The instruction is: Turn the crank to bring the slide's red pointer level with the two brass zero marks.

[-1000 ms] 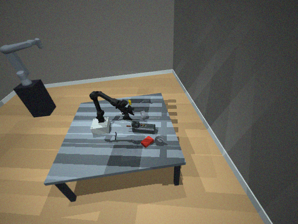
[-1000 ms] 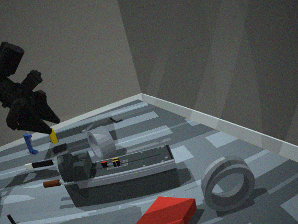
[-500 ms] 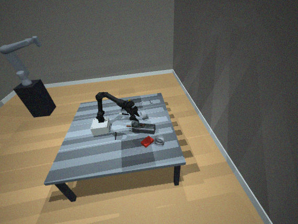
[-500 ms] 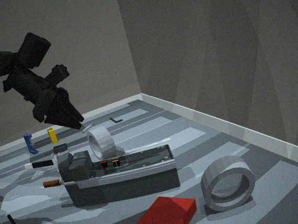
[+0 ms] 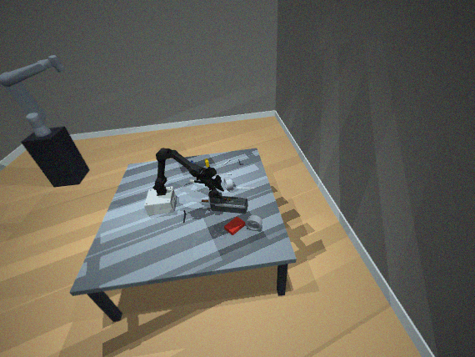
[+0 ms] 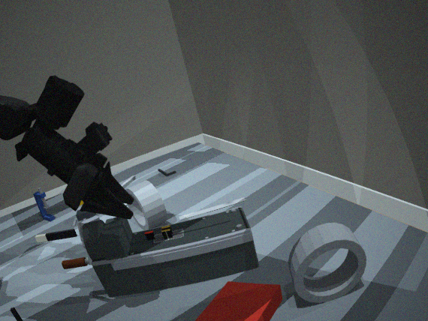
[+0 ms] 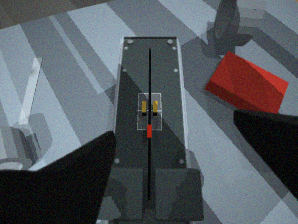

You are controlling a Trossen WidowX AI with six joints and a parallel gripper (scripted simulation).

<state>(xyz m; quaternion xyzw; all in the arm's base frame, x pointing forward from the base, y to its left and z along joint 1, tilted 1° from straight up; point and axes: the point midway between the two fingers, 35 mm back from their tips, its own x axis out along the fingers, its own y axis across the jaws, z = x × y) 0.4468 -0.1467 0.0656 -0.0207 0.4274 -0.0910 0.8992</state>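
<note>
Right now the brown handle is 14 cm behind my gripper tip, 4 cm to the left of it and 8 cm below it. The rest, counted from my gripper tip: yellow block (14 cm behind, 61 cm to the left, 11 cm below); then blue clamp (26 cm behind, 55 cm to the left, 9 cm below); then red pointer (1 cm ahead, 1 cm to the left, 6 cm below).
</note>
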